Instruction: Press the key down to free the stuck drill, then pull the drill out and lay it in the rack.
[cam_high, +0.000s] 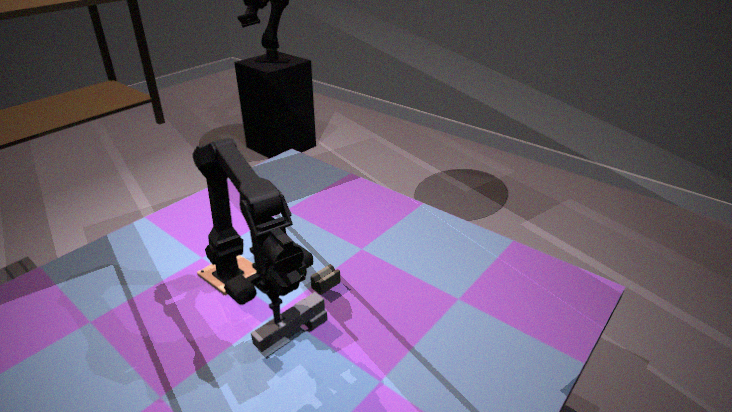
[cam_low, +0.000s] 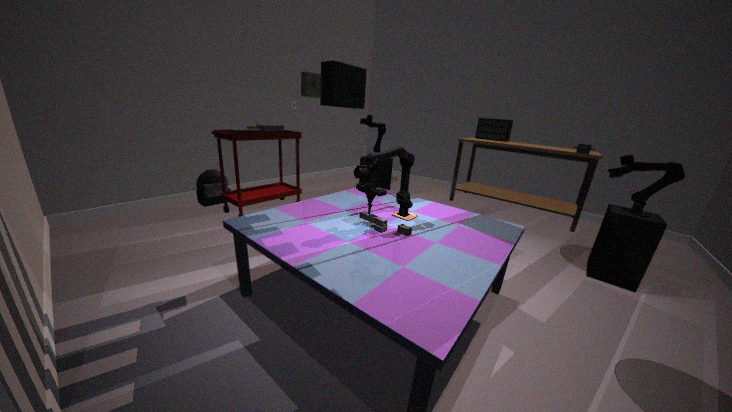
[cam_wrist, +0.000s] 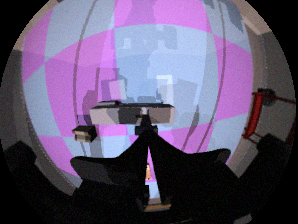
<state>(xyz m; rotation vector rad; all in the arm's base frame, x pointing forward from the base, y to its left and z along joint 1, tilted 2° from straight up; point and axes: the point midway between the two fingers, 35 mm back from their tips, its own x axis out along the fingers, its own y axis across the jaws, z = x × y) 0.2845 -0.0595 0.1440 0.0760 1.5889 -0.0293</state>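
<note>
My gripper tip is 30 mm above the dark key. Round my gripper tip: dark striped block (60 mm behind, 210 mm to the left, 110 mm below); grey block fixture (40 mm to the left, 90 mm below); drill (60 mm to the left, 80 mm below).
</note>
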